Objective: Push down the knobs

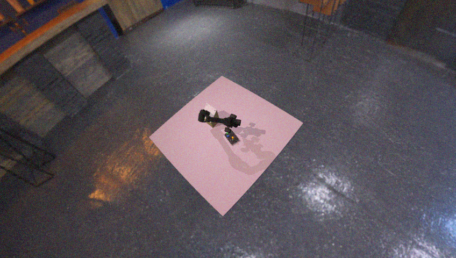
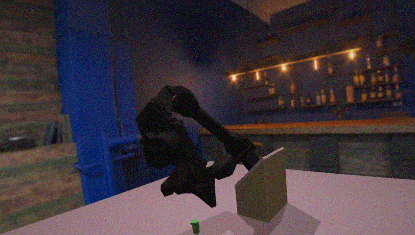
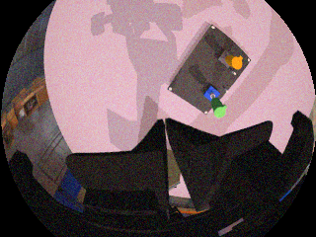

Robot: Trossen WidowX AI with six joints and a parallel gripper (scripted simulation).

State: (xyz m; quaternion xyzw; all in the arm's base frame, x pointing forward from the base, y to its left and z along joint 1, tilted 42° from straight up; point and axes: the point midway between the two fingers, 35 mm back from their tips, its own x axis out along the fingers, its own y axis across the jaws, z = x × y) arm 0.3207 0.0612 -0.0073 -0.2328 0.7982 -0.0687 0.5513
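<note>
Now: gripper tip 90 mm above the orange knob, 80 mm short of it and 70 mm to the left of it.
</note>
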